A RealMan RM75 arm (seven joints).
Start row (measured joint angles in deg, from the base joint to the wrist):
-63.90, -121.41, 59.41, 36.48, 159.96, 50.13, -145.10
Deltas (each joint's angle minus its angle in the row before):
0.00, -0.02, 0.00, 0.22, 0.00, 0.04, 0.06
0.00, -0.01, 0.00, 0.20, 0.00, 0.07, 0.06
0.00, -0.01, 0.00, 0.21, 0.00, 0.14, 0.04
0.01, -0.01, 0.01, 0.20, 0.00, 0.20, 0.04
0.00, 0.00, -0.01, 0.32, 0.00, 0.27, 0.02
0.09, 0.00, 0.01, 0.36, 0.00, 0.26, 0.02
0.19, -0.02, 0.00, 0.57, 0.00, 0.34, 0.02
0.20, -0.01, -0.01, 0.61, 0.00, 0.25, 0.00
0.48, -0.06, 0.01, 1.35, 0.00, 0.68, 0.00
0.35, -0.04, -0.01, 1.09, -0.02, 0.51, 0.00
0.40, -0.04, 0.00, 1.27, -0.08, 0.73, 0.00
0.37, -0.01, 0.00, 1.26, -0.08, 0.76, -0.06
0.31, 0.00, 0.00, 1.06, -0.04, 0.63, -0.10
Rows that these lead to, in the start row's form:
-63.90, -121.43, 59.41, 36.70, 159.96, 50.17, -145.04
-63.90, -121.44, 59.41, 36.90, 159.96, 50.24, -144.98
-63.90, -121.45, 59.41, 37.11, 159.96, 50.38, -144.94
-63.89, -121.46, 59.42, 37.31, 159.96, 50.58, -144.90
-63.89, -121.46, 59.41, 37.63, 159.96, 50.85, -144.88
-63.80, -121.46, 59.42, 37.99, 159.96, 51.11, -144.86
-63.61, -121.48, 59.42, 38.56, 159.96, 51.45, -144.84
-63.41, -121.49, 59.41, 39.17, 159.96, 51.70, -144.84
-62.93, -121.55, 59.42, 40.52, 159.96, 52.38, -144.84
-62.58, -121.59, 59.41, 41.61, 159.94, 52.89, -144.84
-62.18, -121.63, 59.41, 42.88, 159.86, 53.62, -144.84
-61.81, -121.64, 59.41, 44.14, 159.78, 54.38, -144.90
-61.50, -121.64, 59.41, 45.20, 159.74, 55.01, -145.00

